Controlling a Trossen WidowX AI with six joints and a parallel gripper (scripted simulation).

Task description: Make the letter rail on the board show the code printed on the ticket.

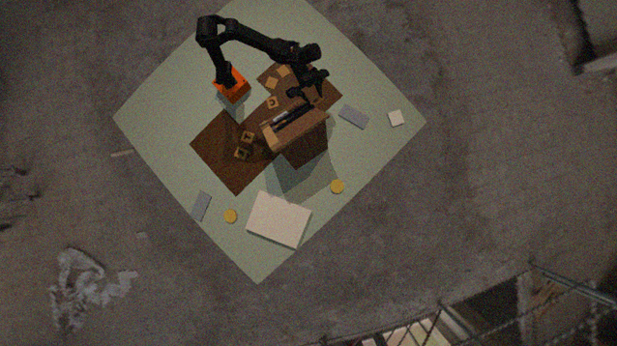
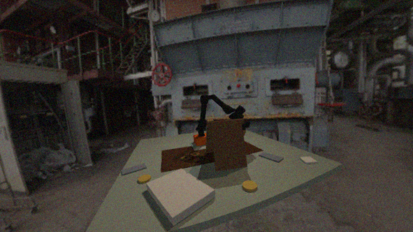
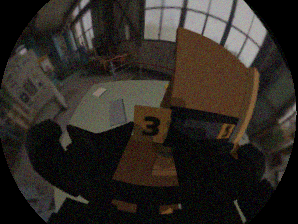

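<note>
My gripper tip is now 160 mm to the left of the white ticket, 90 mm above it and 60 mm past it. The rest, counted from my gripper tip: tan tile: 280 mm behind, 160 mm below; then white slab: 460 mm to the right, 340 mm ahead, 140 mm below; then brown mat: 230 mm to the right, 160 mm below, 160 mm behind.
</note>
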